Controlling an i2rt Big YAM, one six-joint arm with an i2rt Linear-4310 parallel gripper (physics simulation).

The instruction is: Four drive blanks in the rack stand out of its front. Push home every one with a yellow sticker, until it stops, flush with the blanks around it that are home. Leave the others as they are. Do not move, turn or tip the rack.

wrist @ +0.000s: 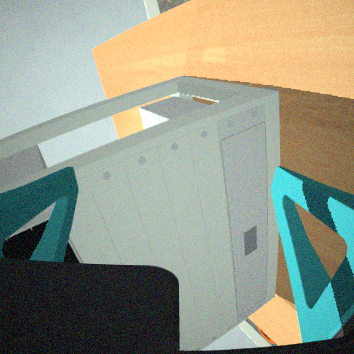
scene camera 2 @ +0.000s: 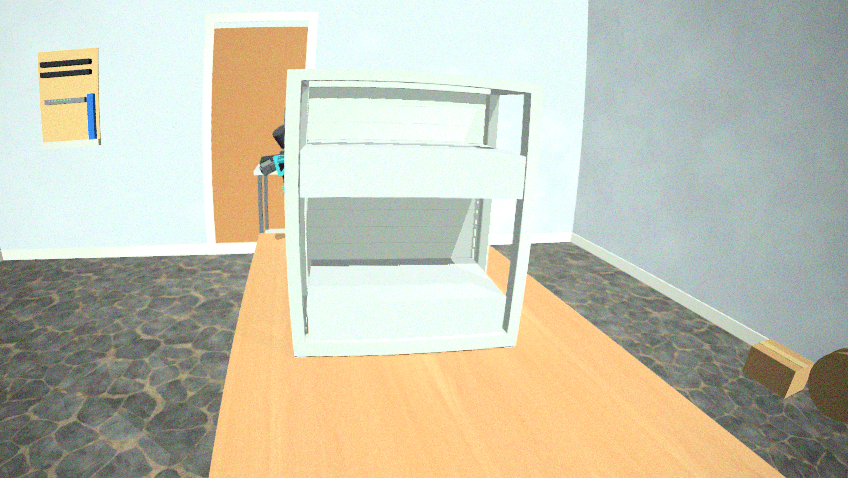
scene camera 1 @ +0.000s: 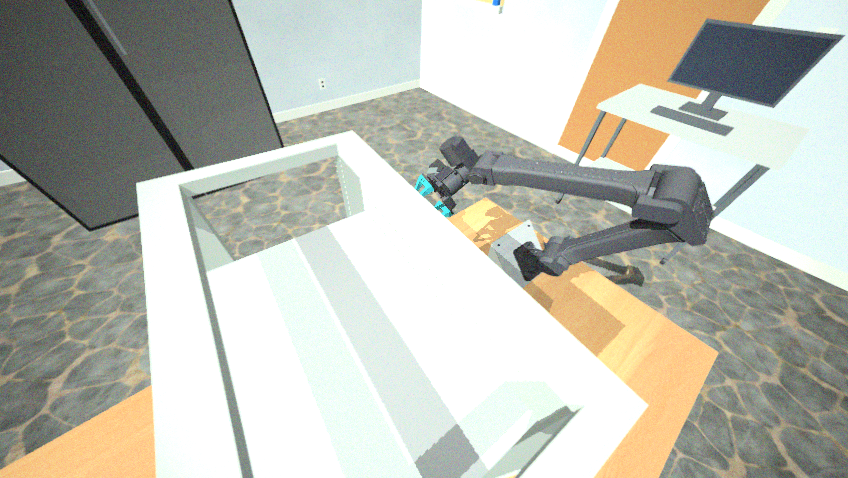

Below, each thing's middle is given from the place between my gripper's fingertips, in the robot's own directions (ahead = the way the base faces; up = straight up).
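You'd find the pale rack (scene camera 1: pixel 387 337) 320 mm ahead of my hand, 290 mm to the left of it, and it's 10 mm above it as well.
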